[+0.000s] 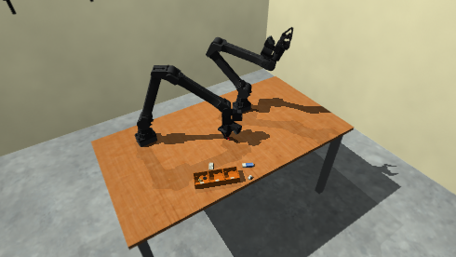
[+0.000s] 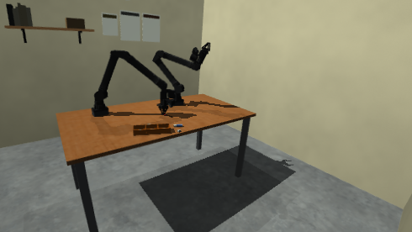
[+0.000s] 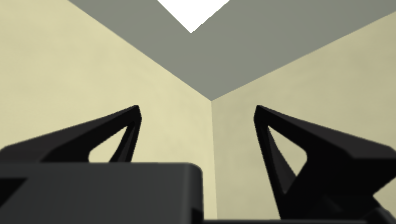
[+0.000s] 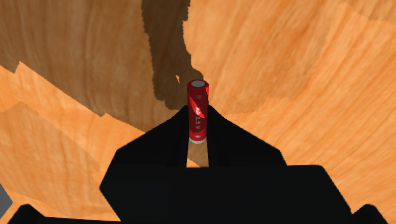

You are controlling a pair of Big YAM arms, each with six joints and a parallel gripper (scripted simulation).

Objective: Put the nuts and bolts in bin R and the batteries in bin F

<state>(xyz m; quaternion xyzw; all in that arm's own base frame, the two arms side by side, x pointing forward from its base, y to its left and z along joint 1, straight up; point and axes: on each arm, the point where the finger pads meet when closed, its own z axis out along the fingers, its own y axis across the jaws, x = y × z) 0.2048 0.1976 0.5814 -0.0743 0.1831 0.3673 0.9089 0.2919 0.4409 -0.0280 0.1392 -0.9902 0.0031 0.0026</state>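
Right now the orange bin unit is 280 mm ahead of my right hand, 210 mm to the right of it and 10 mm above it. Also, from my right hand: blue battery 270 mm ahead, 10 mm to the right; white domino 200 mm to the right, 180 mm ahead; red battery right at my right hand.
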